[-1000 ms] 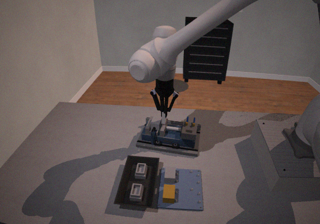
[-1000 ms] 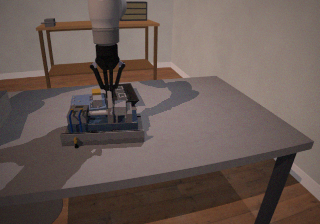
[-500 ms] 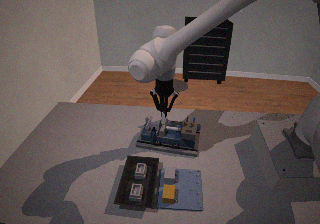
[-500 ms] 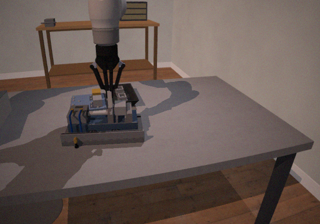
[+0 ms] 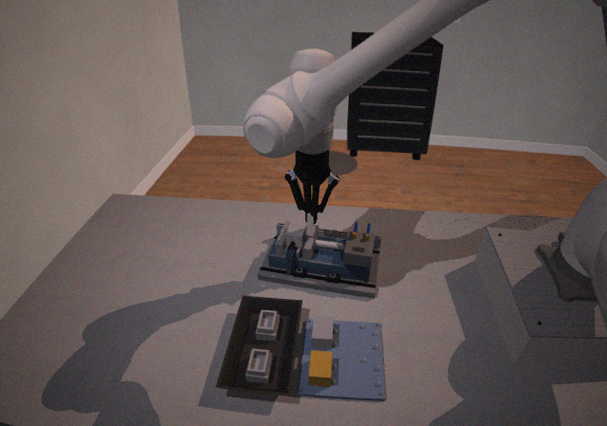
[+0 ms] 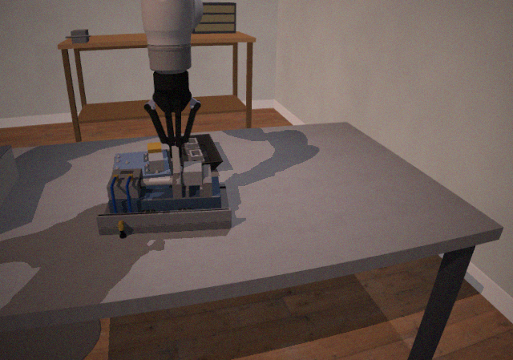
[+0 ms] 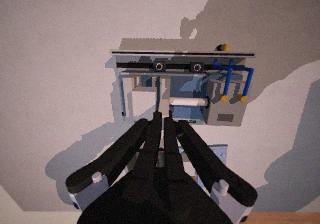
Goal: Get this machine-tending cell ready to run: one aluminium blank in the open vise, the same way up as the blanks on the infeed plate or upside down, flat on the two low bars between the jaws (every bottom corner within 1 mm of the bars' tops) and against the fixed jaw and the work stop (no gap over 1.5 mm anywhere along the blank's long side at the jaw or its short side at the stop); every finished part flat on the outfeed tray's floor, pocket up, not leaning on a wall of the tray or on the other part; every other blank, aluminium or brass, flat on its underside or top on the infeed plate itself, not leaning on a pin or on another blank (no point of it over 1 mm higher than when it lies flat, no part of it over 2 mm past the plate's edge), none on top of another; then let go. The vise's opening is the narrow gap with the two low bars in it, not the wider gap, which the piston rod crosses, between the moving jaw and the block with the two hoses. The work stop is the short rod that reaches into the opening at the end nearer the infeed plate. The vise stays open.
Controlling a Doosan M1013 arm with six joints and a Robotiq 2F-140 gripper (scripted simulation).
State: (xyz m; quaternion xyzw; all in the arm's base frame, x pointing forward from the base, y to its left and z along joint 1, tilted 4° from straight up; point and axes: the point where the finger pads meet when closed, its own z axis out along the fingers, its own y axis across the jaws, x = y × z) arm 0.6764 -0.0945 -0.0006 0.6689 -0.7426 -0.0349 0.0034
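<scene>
Now: hand 100 mm above the blue vise and 30 mm past it. The rest, counted from my hand: brass blank: 330 mm to the left, 120 mm below, 60 mm behind; then aluminium blank: 240 mm to the left, 120 mm below, 50 mm behind; then infeed plate: 290 mm to the left, 140 mm below, 100 mm behind.
</scene>
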